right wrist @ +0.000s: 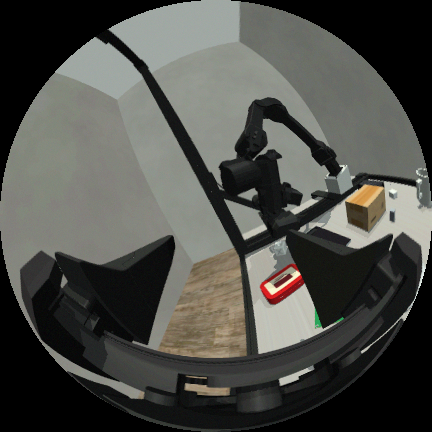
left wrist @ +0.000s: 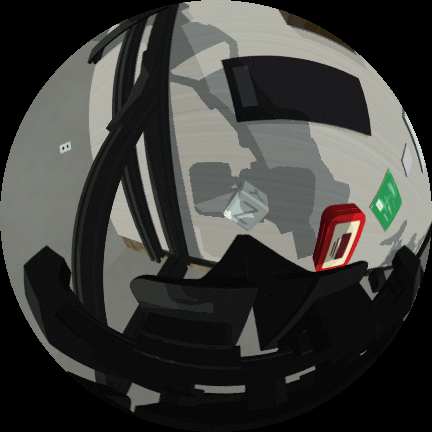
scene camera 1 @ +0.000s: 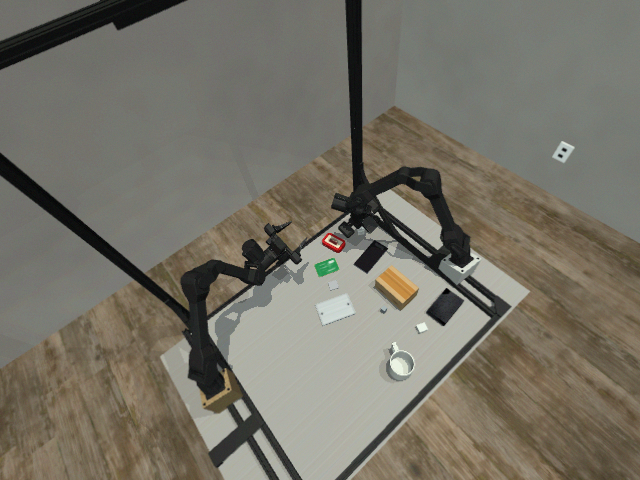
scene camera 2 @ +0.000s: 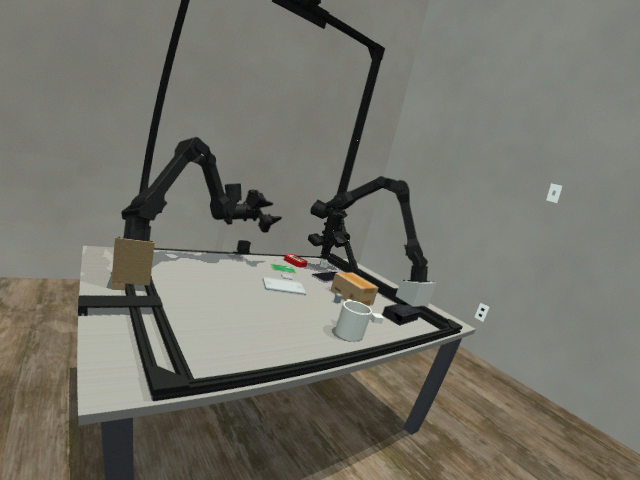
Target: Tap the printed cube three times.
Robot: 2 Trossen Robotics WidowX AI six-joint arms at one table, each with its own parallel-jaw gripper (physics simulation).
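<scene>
The printed cube (left wrist: pixel 246 209) (right wrist: pixel 279 249) (scene camera 2: pixel 324 262) is a small translucent grey block with letters on its faces. It sits on the table near the far rail, between the red case (left wrist: pixel 339 238) (scene camera 1: pixel 333 242) and the black frame. My left gripper (left wrist: pixel 241 239) (scene camera 1: pixel 356 230) (scene camera 2: pixel 327 252) is shut and empty. It points down just above the cube and hides it in scene camera 1. My right gripper (scene camera 1: pixel 294 235) (scene camera 2: pixel 270 211) (right wrist: pixel 232 239) is open and empty, held high at the table's far left edge.
A green circuit board (scene camera 1: pixel 327 267), a black phone (scene camera 1: pixel 370 256), a cardboard box (scene camera 1: pixel 396 287), a white plate (scene camera 1: pixel 335 309), a white mug (scene camera 1: pixel 400 365) and a black pad (scene camera 1: pixel 445 306) lie on the table. The black frame post (scene camera 1: pixel 355 95) rises right behind the left gripper.
</scene>
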